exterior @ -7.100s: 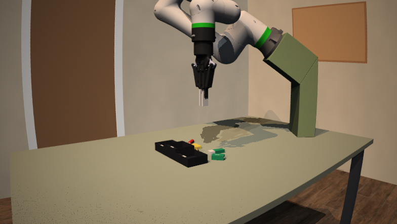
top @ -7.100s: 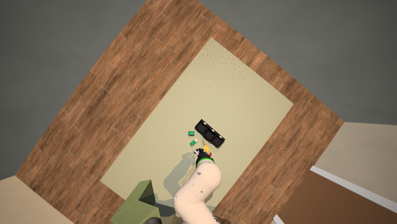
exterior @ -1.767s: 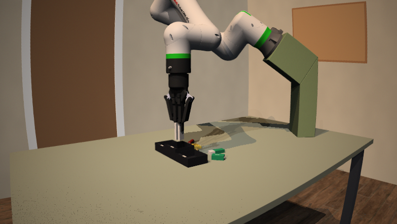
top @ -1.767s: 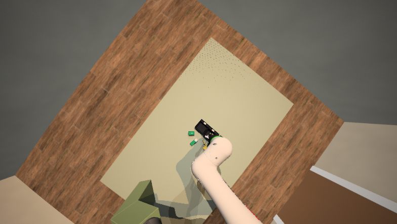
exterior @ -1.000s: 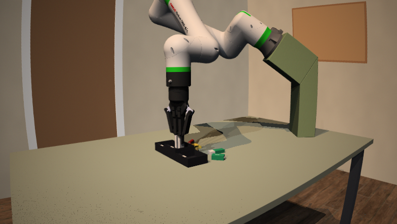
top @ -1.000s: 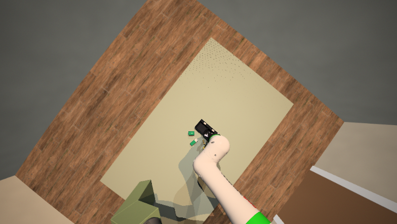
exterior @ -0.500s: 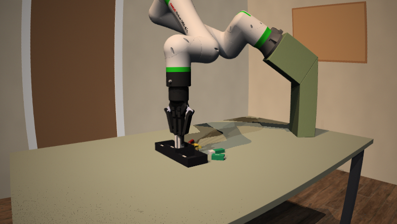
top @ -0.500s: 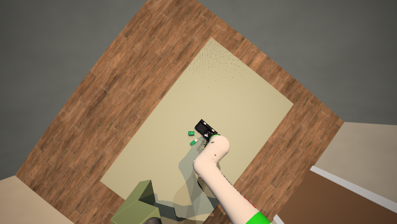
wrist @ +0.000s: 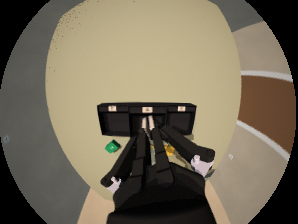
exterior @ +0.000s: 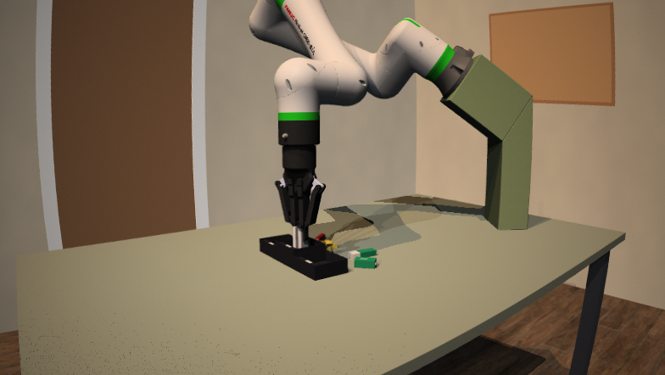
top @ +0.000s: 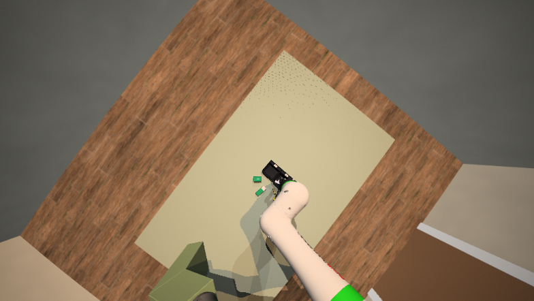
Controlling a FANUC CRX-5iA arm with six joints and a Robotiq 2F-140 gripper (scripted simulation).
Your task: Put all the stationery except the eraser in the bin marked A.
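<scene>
The yellow block lies 13 cm behind my hand, 1 cm to the right of it and 4 cm below it. The rest, counted from my hand: brass thing: 8 cm behind, 3 cm to the left, 4 cm below; then green block: 4 cm behind, 16 cm to the left, 4 cm below; then green-and-white block: 9 cm behind, 11 cm to the left, 4 cm below.
</scene>
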